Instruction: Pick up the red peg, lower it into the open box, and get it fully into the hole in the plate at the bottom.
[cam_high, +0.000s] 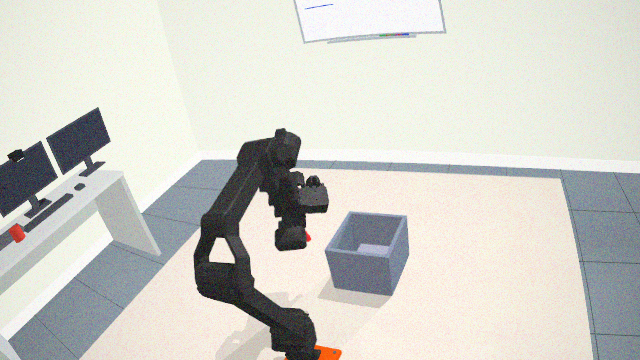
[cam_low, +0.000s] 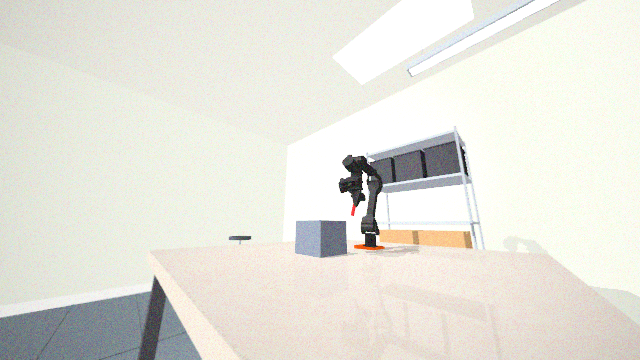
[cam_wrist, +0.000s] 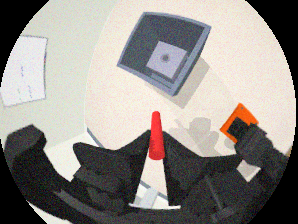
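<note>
The plate lies 7 cm ahead of my gripper tip, 13 cm to the right of it and 16 cm below it. Also, from my gripper tip: red peg 1 cm to the right.
</note>
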